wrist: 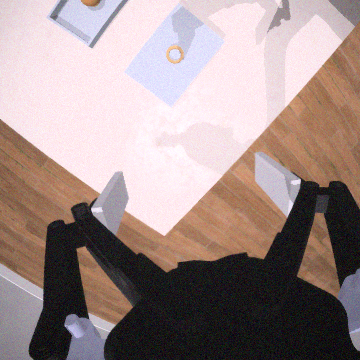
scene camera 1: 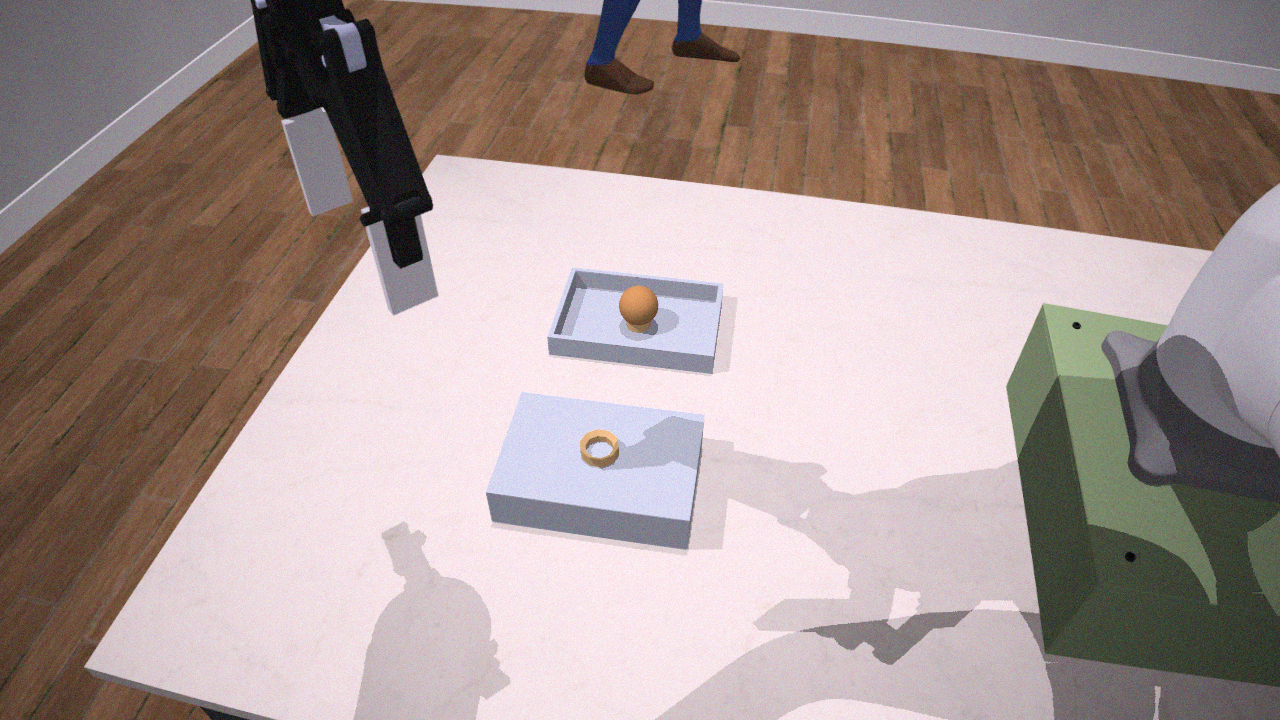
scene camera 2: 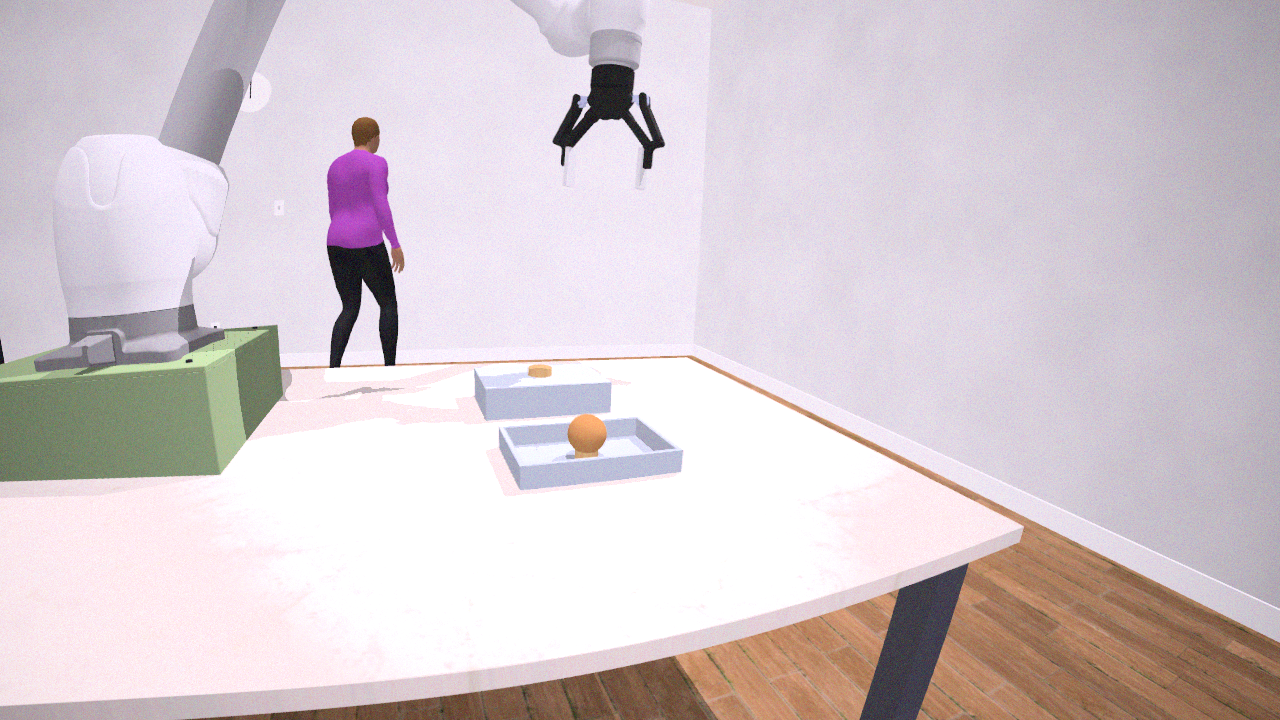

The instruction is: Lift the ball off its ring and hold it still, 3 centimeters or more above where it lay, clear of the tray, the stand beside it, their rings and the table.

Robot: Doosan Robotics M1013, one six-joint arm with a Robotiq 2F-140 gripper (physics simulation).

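Places are measured from the arm's base along level axes (x ahead, y left, z up), in metres.
Pixels of known places: gripper, fingertip midpoint: (wrist: 190,175) (scene camera 1: 368,250) (scene camera 2: 603,187); arm's base, origin of the base link: (scene camera 1: 1207,421) (scene camera 2: 139,353).
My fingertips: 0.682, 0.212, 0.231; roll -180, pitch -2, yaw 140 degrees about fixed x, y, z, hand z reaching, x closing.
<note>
For each thing: its top centre in the pictures, then the offset to it from my fingertips, as dx, dy, dz. "spot": a spot on its surface instead. Level surfaces: height alone.
- orange ball, middle of its top: (scene camera 1: 638,290) (scene camera 2: 587,415) -0.105, -0.344, -0.291
- small tan ring, surface spot: (scene camera 1: 638,327) spot: -0.108, -0.330, -0.336
- shallow grey-blue tray, middle of its top: (scene camera 1: 638,309) (scene camera 2: 587,438) -0.105, -0.344, -0.320
- empty tan ring, surface spot: (scene camera 1: 599,462) spot: -0.124, -0.090, -0.293
- white table, its level: dz -0.348
The orange ball (scene camera 1: 638,305) (scene camera 2: 587,433) (wrist: 91,2) rests on a small tan ring (scene camera 1: 638,327) (scene camera 2: 586,454) inside the shallow grey-blue tray (scene camera 1: 631,354) (scene camera 2: 601,470) (wrist: 70,32). In the wrist view the ball is cut off by the top edge. The box-shaped grey-blue stand (scene camera 1: 590,516) (scene camera 2: 547,400) (wrist: 150,70) is beside the tray, with a gap between them, and carries an empty tan ring (scene camera 1: 599,462) (scene camera 2: 539,370) (wrist: 167,54). My gripper (scene camera 1: 371,257) (scene camera 2: 604,185) (wrist: 190,175) is open and empty, fingers pointing down, high above the table and well away from the ball.
The white table (scene camera 1: 358,429) (scene camera 2: 402,555) (wrist: 75,105) carries the tray and stand. The arm's base is on a green block (scene camera 1: 1056,447) (scene camera 2: 107,429) at one side of the table. A person (scene camera 1: 617,76) (scene camera 2: 359,197) stands on the floor beyond the table.
</note>
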